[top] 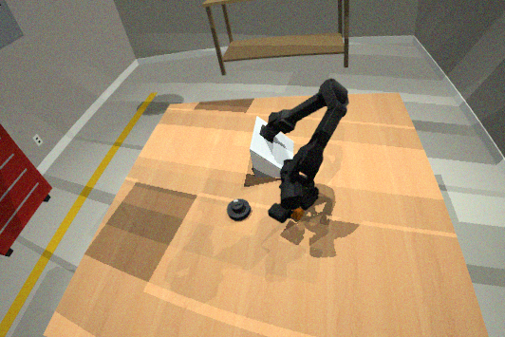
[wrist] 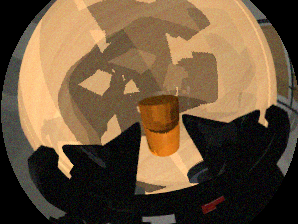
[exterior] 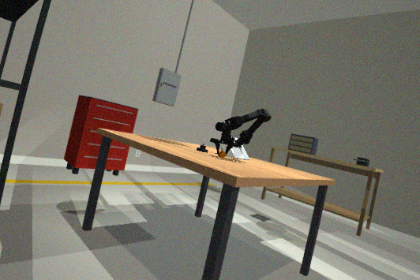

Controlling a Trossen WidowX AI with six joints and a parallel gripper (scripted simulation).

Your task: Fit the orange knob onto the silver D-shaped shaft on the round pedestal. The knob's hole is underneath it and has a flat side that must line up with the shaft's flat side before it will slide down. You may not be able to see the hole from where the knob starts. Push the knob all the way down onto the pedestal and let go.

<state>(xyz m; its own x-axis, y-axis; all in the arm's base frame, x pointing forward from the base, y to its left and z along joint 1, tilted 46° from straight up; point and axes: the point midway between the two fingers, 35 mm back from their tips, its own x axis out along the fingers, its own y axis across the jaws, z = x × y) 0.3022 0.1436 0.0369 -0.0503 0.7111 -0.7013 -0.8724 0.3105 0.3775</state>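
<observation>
The orange knob is 1 cm to the left of my gripper tip, 1 cm ahead of it and 1 cm above it. Round my gripper tip: dark round pedestal: 20 cm to the right, 2 cm above.
</observation>
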